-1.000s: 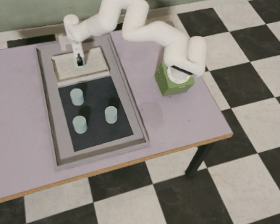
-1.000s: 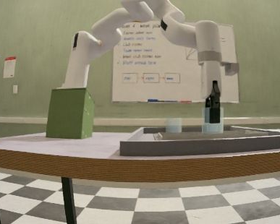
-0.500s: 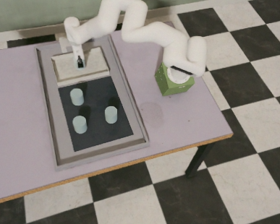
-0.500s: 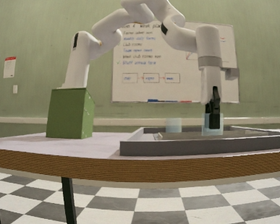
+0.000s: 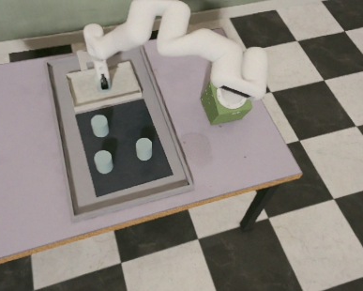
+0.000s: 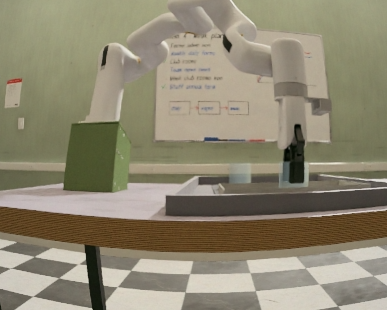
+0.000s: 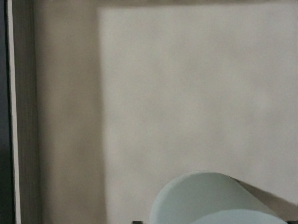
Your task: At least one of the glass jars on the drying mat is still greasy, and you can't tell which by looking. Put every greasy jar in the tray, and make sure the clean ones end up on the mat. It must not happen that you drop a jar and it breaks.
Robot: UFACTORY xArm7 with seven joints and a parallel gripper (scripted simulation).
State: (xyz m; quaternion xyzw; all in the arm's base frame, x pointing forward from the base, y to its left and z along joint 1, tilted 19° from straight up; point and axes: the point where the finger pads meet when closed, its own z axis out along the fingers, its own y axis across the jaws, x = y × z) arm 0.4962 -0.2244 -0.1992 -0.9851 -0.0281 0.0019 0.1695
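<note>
My gripper is now 40 mm above the pale tray. Also, from my hand: dark drying mat (320 mm to the left, 50 mm below, 30 mm behind).
</note>
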